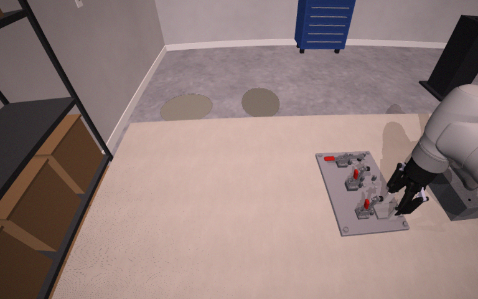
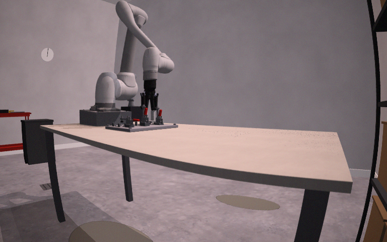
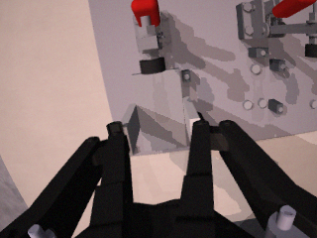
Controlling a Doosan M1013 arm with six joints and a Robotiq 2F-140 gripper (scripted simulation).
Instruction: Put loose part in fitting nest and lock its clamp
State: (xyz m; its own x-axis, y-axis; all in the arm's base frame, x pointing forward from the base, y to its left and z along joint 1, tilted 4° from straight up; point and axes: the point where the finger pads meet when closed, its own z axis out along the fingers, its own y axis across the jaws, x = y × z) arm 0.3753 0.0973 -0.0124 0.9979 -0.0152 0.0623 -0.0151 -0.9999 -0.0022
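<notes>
Now: the loose part 3 cm below my hand. From my hand the other things lie so: grey fixture plate (5 cm ahead, 11 cm to the right, 5 cm below); then toggle clamp (8 cm ahead, 22 cm to the right, 1 cm below).
</notes>
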